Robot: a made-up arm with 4 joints. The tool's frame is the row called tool.
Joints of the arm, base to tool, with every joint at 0 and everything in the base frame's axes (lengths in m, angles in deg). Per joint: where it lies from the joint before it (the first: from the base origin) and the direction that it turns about. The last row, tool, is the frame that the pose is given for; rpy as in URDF.
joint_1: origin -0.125 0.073 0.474 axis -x
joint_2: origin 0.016 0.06 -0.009 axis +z
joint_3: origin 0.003 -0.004 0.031 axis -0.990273 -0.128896 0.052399
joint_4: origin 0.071 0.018 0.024 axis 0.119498 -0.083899 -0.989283
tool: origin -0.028 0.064 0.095 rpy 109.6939 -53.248 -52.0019
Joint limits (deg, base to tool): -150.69..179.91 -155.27..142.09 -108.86..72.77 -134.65..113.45
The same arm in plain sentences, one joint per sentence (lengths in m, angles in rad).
The arm has four revolute joints in a row. What follows holds with every joint at zero, and every direction is one of the base frame's. Joint 1 is mounted 0.1250 m along -x and 0.0730 m along +y and 0.4740 m along +z from the base frame's origin and rotates about -x, from -2.6300 to 3.1400 rad. Joint 2 is mounted 0.0160 m along +x and 0.0600 m along +y and 0.0090 m along -z from joint 1 and rotates about +z, from -2.7100 to 2.4799 rad. Joint 3 is mounted 0.0030 m along +x and 0.0040 m along -y and 0.0310 m along +z from joint 2 and rotates about the direction (-0.990273, -0.128896, 0.052399), from -1.9000 to 1.2701 rad. Joint 4 is mounted 0.0710 m along +x and 0.0180 m along +y and 0.0240 m along +z from joint 3 and rotates about the direction (0.119498, -0.083899, -0.989283), from -2.3501 to 1.9801 rad. The tool frame, which is the frame that the pose is given for, is mounted 0.0280 m along -x and 0.0640 m along +y and 0.0950 m along +z from joint 4; its axes are the base frame's turned by roll 1.9145, pitch -0.9294 and yaw -0.9076 rad (as in URDF: about the fixed x, then y, then z).
